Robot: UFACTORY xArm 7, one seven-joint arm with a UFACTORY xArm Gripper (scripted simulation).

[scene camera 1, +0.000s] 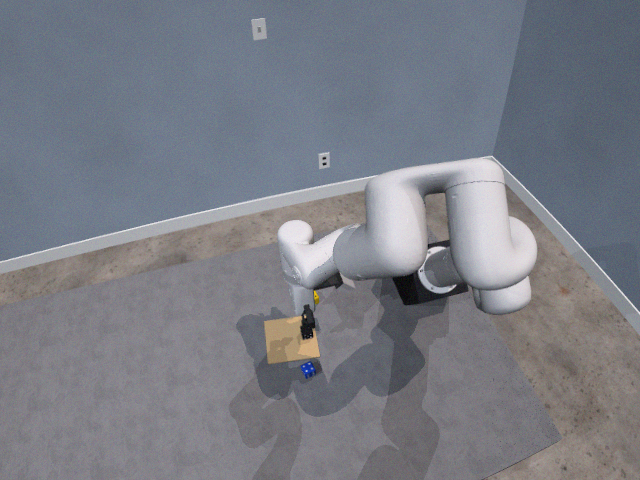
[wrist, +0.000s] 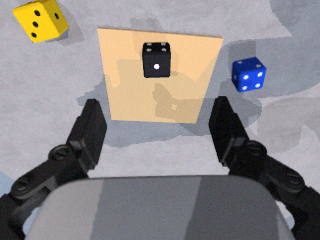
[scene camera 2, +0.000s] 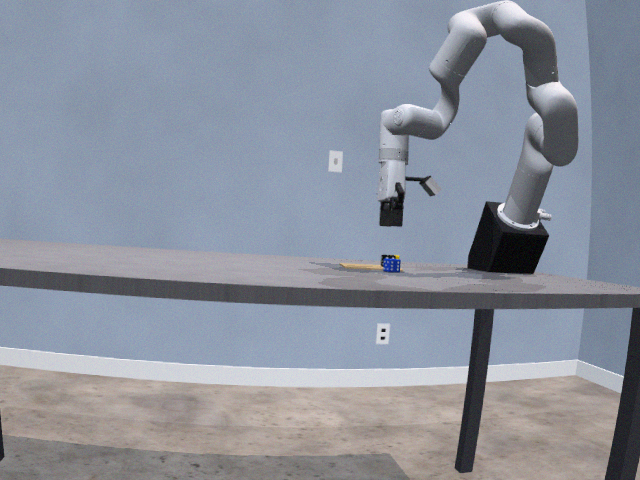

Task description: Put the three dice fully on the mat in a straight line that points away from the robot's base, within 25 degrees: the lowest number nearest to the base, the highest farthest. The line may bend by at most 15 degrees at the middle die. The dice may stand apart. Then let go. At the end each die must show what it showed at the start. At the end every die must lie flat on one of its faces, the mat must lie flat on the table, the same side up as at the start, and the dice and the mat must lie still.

Scene:
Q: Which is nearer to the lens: the blue die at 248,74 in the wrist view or the black die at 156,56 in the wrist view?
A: The black die.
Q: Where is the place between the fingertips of my gripper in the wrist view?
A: At 157,111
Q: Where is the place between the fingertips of my gripper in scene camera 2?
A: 390,226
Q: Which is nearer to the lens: the black die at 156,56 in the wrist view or the tan mat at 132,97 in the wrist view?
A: The black die.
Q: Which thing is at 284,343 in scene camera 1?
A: A tan mat.

